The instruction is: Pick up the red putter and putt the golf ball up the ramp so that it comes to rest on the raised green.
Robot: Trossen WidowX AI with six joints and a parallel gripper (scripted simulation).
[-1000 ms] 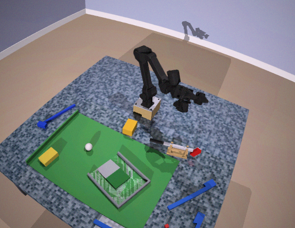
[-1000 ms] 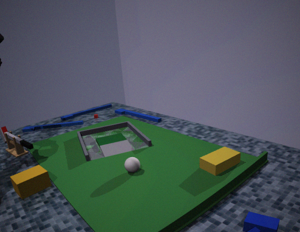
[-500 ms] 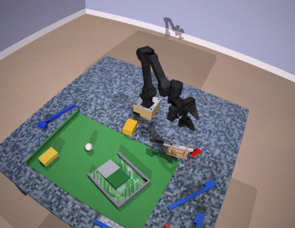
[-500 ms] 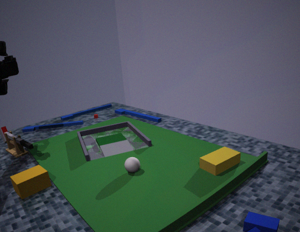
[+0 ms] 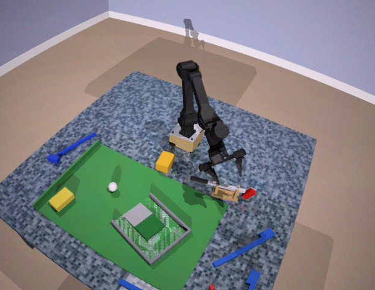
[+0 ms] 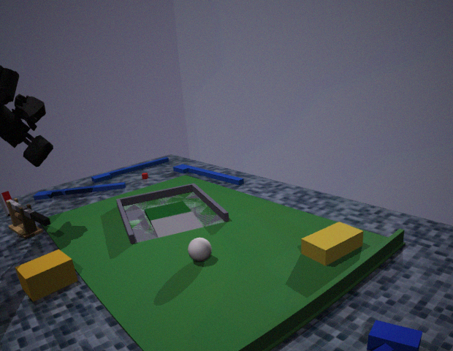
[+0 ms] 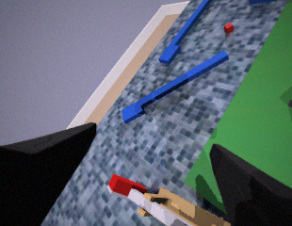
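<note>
Right now the red putter is 70 mm behind my gripper tip, 40 mm to the right of it and 140 mm below it. From my gripper tip the other things lie so: small red cube 330 mm ahead, 160 mm to the left, 190 mm below; then wooden stand 70 mm behind, 20 mm to the right, 160 mm below; then green felt 260 mm ahead, 310 mm to the right, 190 mm below.
</note>
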